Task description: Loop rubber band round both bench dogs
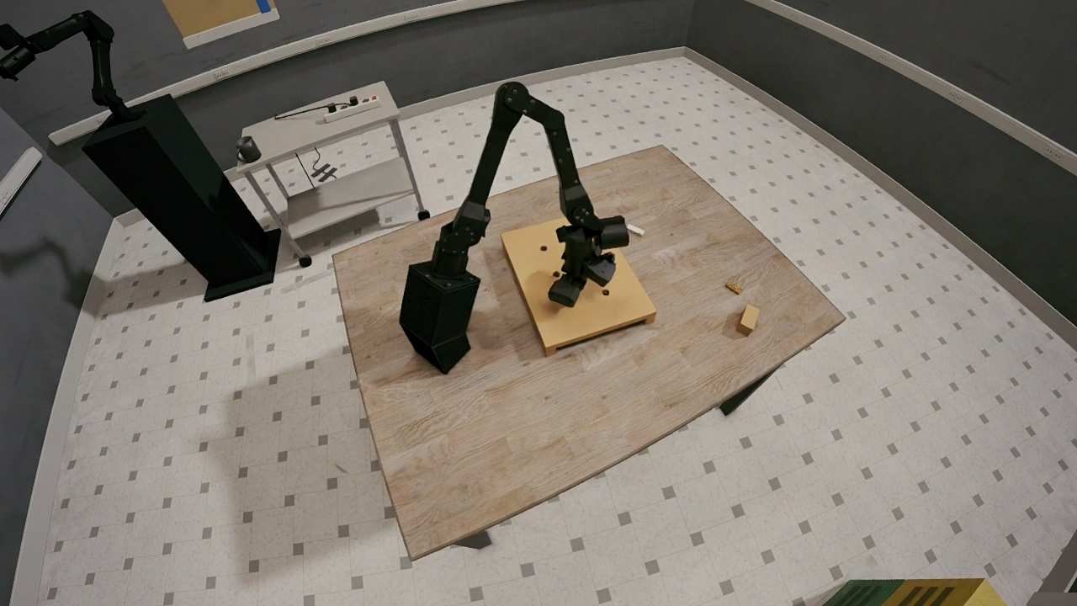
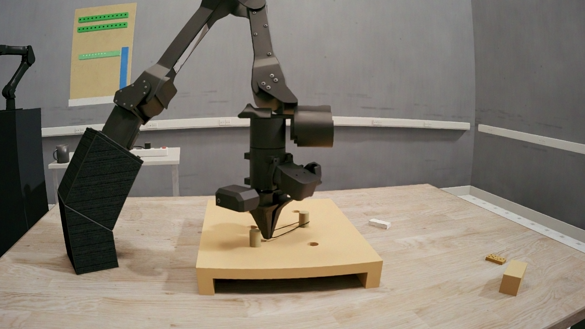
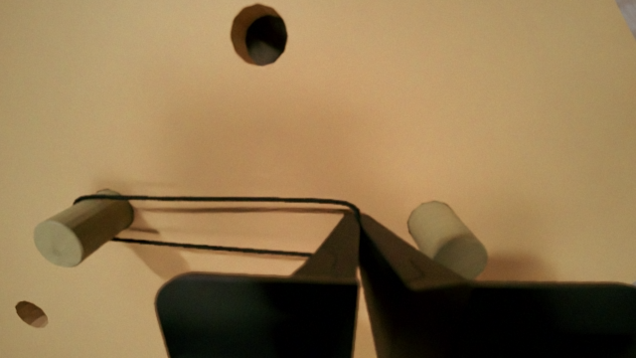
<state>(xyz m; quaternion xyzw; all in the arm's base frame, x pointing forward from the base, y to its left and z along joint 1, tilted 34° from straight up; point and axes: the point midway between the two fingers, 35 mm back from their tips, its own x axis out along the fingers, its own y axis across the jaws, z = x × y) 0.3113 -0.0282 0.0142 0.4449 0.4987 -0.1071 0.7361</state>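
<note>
Now: hand 20 mm short of the tan board, 70 mm to the right of it and 60 mm above it. Round my hand: wooden block (410 mm ahead, 200 mm to the right, 70 mm below); white block (270 mm ahead, 190 mm to the left, 80 mm below); domino (440 mm ahead, 90 mm to the right, 80 mm below).
</note>
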